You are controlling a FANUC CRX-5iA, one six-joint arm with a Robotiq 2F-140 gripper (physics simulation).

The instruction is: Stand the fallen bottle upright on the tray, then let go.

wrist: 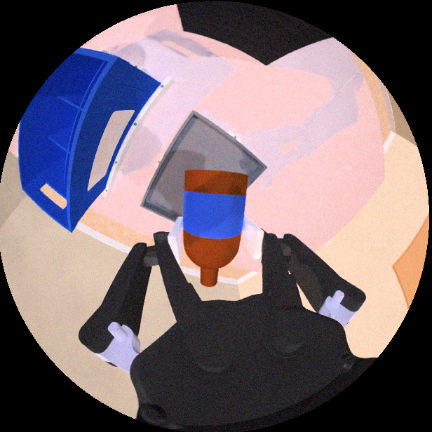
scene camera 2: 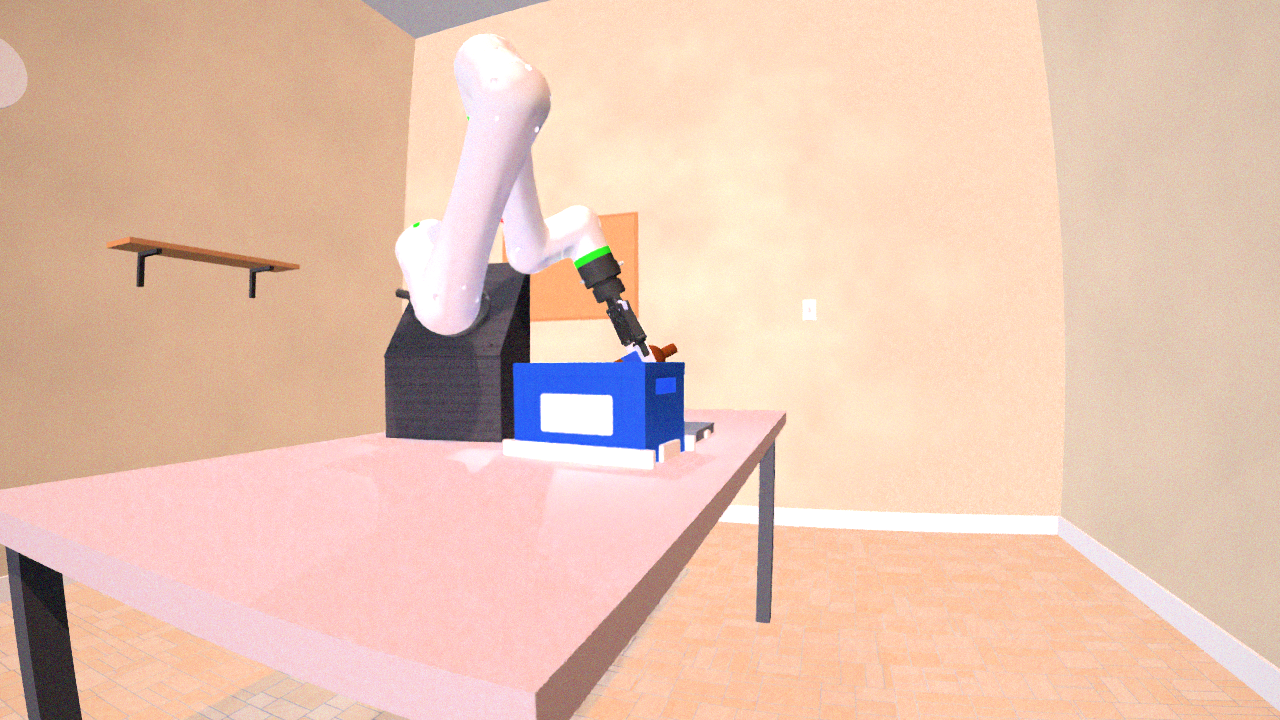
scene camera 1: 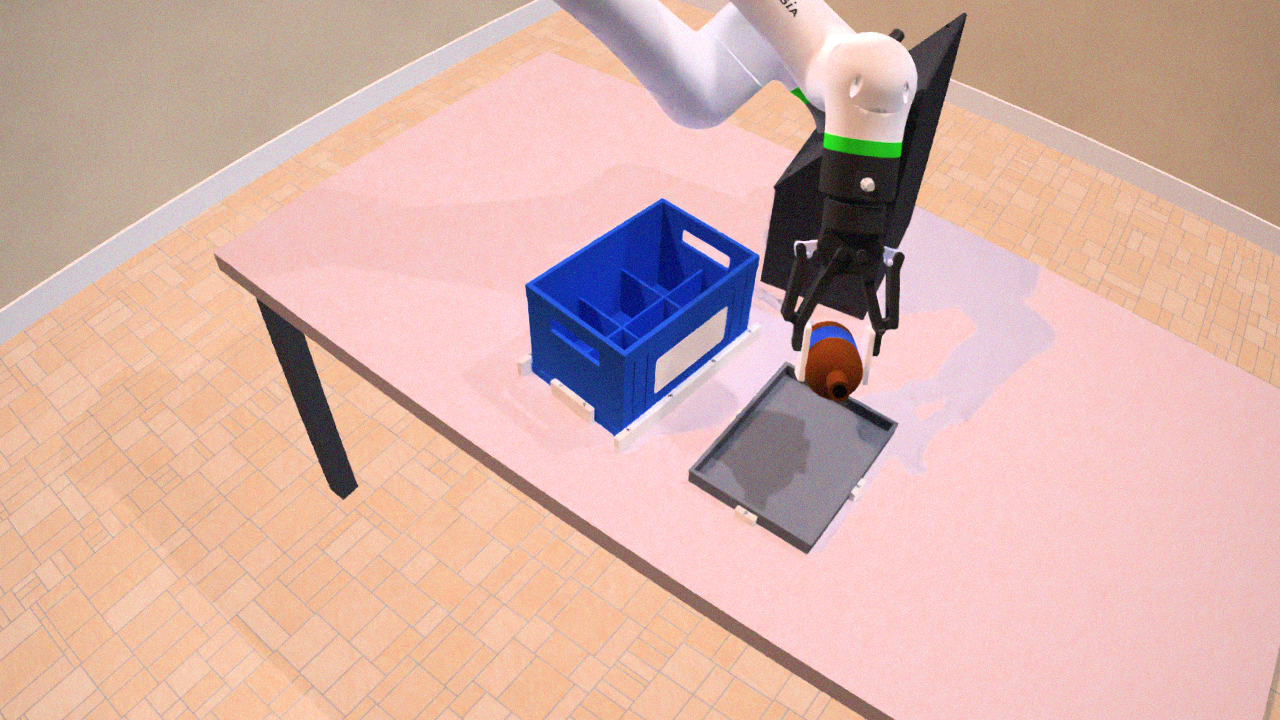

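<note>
The brown bottle with a blue band (scene camera 1: 832,358) (scene camera 2: 668,350) (wrist: 214,215) is in the air, tilted, its neck somewhat higher than its base. In scene camera 1 its neck points towards the camera, over the back corner of the tray. My gripper (scene camera 1: 834,354) (wrist: 211,225) is shut on the bottle, one white fingertip pad on each side of its body. In scene camera 2 the gripper (scene camera 2: 644,353) leans, and the crate hides the bottle's lower part. The grey tray (scene camera 1: 778,530) (scene camera 2: 699,429) (wrist: 215,140) lies flat on the table below; no bottle stands on it.
A blue crate with dividers (scene camera 1: 572,376) (scene camera 2: 581,377) (wrist: 125,90) stands beside the tray, with white strips (scene camera 1: 644,421) (scene camera 2: 581,454) along its foot. The black robot pedestal (scene camera 1: 792,232) (scene camera 2: 447,394) (wrist: 250,35) stands behind. Small white blocks touch the tray's edges.
</note>
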